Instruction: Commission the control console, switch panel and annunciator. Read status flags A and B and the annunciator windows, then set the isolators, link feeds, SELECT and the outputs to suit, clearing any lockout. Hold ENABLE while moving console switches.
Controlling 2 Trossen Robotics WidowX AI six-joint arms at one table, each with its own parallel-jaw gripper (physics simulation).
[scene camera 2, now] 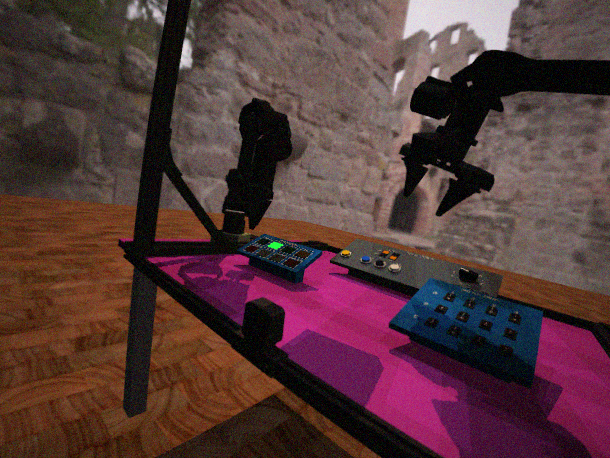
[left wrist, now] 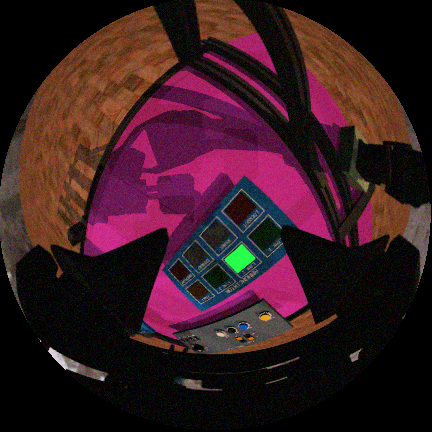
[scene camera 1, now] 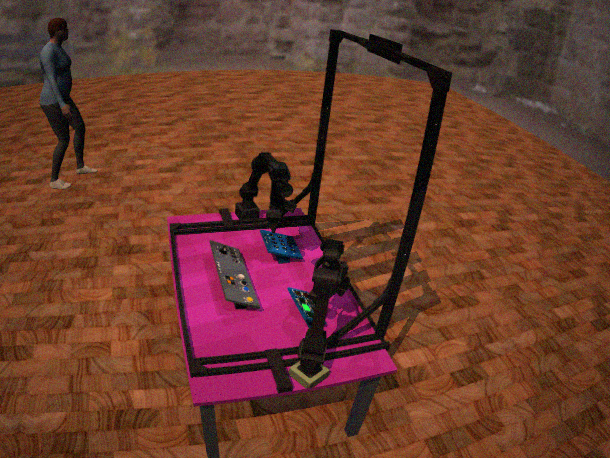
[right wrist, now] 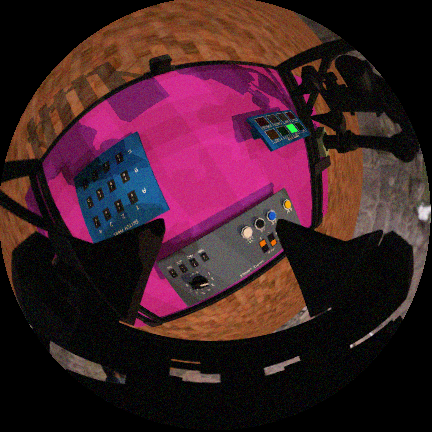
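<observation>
The grey control console has a black knob, several small switches, white, black, blue and yellow buttons, and two orange-and-black flags. The blue switch panel carries rows of black switches. The blue annunciator shows one green window lit between two dark green ones; the LOCKOUT window is dark red. My left gripper is open near the annunciator. My right gripper is open above the console and switch panel.
A magenta table carries the panels inside a black rail frame. A tall black gantry rises at its right side in scene camera 1. A black block sits on the rail in scene camera 2. A person stands at the far left.
</observation>
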